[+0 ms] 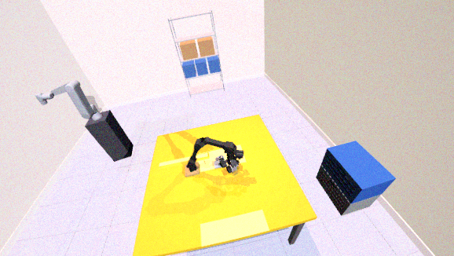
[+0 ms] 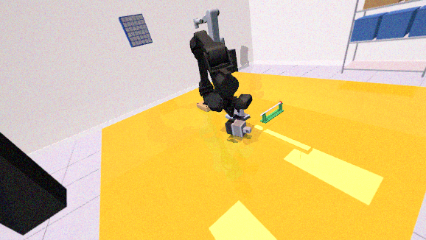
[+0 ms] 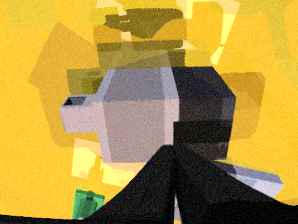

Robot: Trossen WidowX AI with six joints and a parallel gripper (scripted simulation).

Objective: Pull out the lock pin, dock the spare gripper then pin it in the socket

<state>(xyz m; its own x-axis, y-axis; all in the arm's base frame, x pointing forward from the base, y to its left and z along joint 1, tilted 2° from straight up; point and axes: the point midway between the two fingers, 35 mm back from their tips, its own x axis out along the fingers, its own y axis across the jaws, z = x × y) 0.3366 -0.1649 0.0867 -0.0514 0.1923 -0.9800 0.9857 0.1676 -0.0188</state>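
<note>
The spare gripper is 1 cm ahead of my gripper tip, 2 cm to the left of it and 7 cm below it. The rest, counted from my gripper tip: green cradle: 7 cm ahead, 21 cm to the left, 7 cm below; mount: 7 cm behind, 12 cm to the left, 4 cm below.
</note>
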